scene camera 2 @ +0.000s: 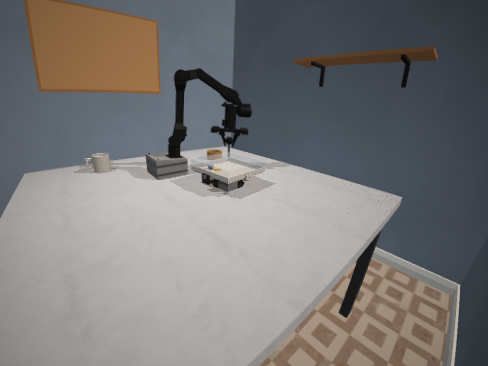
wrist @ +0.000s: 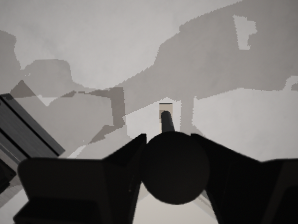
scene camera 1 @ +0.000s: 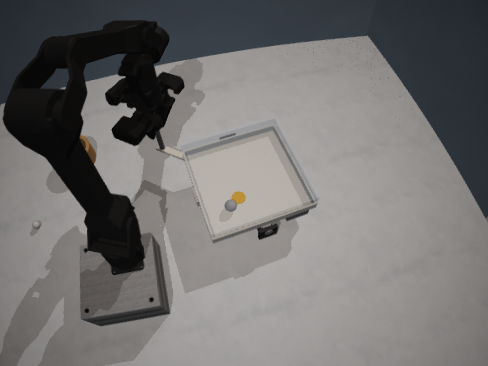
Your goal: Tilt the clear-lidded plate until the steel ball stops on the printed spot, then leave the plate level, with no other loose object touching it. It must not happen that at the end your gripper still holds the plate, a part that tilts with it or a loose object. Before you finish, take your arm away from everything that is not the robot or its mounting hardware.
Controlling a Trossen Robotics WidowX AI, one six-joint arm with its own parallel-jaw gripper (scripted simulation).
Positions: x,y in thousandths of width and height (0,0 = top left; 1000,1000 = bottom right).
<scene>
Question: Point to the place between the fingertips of my gripper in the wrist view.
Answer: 565,618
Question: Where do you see a dark mount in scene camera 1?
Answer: At 542,635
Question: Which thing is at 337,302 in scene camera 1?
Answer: My gripper.
</scene>
